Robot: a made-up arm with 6 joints.
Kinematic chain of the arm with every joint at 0, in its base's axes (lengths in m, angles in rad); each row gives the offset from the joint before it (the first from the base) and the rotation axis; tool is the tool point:
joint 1: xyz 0 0 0.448 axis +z
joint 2: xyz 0 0 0 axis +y
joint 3: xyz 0 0 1.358 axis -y
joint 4: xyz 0 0 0 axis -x
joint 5: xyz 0.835 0 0 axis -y
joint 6: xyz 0 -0.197 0 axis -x
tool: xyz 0 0 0
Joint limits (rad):
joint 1: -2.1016..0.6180
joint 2: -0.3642..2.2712
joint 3: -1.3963..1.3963
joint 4: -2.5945..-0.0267
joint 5: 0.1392..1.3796
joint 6: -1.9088..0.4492
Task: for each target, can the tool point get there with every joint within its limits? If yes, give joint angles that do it. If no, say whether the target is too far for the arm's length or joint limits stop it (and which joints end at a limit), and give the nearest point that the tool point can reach.
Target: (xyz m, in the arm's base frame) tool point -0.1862 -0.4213 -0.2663
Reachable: yes | joints -1.7406 1.9392 -0.7429 -0.9639 0.9114 -0.9978
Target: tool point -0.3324 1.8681 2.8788
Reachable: no: too far | nearest point -0.1166 0.6555 2.5379 | short by 1.278 m
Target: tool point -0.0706 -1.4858 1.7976
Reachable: yes | joints -1.7146 0.4986 0.8460 -2.3833 0.6348 -0.1280
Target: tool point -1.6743 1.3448 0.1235
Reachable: no: joint limits stop it (at a limit: joint 1, joint 2, joint 4) | nearest point -0.3040 -0.1289 -0.1119 | short by 2.026 m
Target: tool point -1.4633 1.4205 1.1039
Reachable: no: joint limits stop it (at a limit: joint 2, joint 3) | nearest point -0.1604 0.1557 0.9291 | short by 1.824 m
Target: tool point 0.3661 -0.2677 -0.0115
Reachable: yes | joints -0.4994 1.8585 -0.9751 -1.2631 0.7543 -1.4039
